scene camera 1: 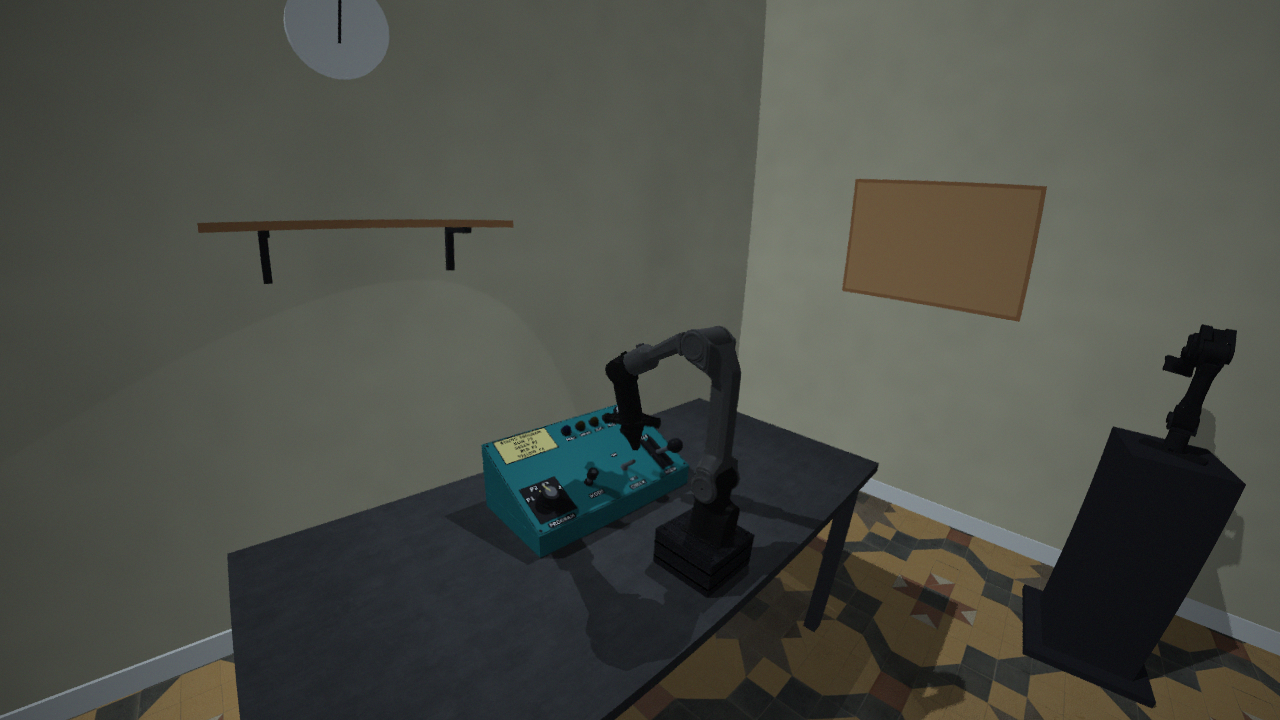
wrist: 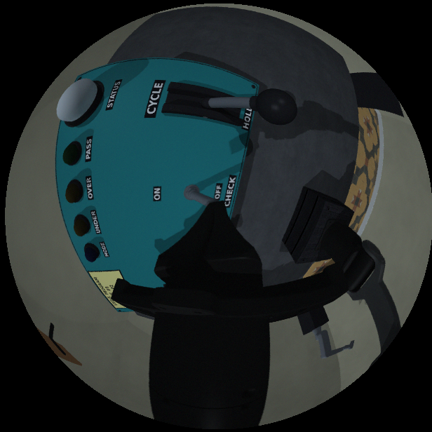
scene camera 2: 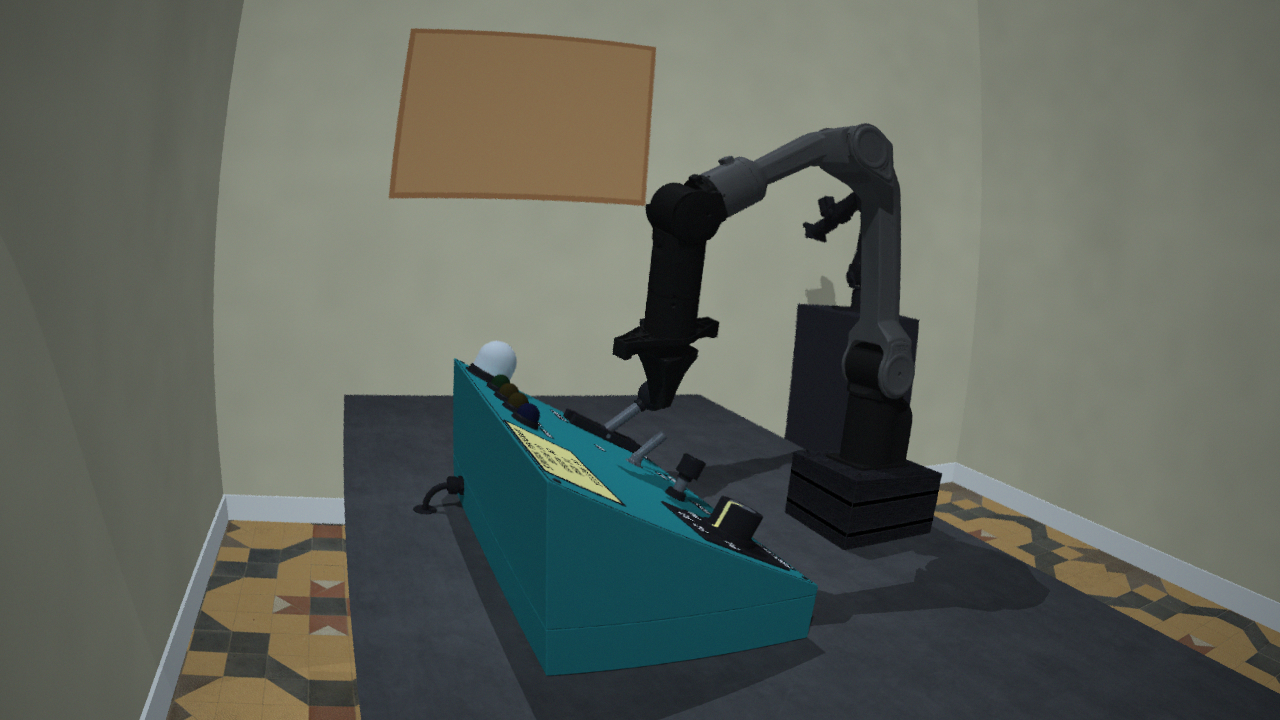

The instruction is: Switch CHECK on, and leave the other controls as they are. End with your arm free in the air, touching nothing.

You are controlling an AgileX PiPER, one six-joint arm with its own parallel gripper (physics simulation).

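Note:
The CHECK toggle (scene camera 1: 628, 464) (scene camera 2: 648, 446) (wrist: 197, 194) is a small grey lever on the teal control box (scene camera 1: 510, 501) (scene camera 2: 662, 591) (wrist: 130, 165). It leans toward OFF, at the front edge. My gripper (scene camera 1: 635, 445) (scene camera 2: 662, 404) (wrist: 218, 210) is shut, with its fingers together, pointing down above the sloped panel. In the wrist view its tips overlap the free end of the toggle; in the scene camera 2 view they stand higher than the toggle. Whether they touch is not clear. In that view the fingers also partly cover the CYCLE lever's ball.
The CYCLE lever (scene camera 1: 674, 445) (scene camera 2: 623, 417) (wrist: 276, 106) leans toward HOLD, beside CHECK. A black-tipped MODE switch (scene camera 1: 591, 476) (scene camera 2: 687, 470) and a rotary knob (scene camera 1: 547, 494) (scene camera 2: 736, 519) stand on the other side. A white STATUS dome (scene camera 2: 496, 359) (wrist: 79, 101) stands at the panel's back.

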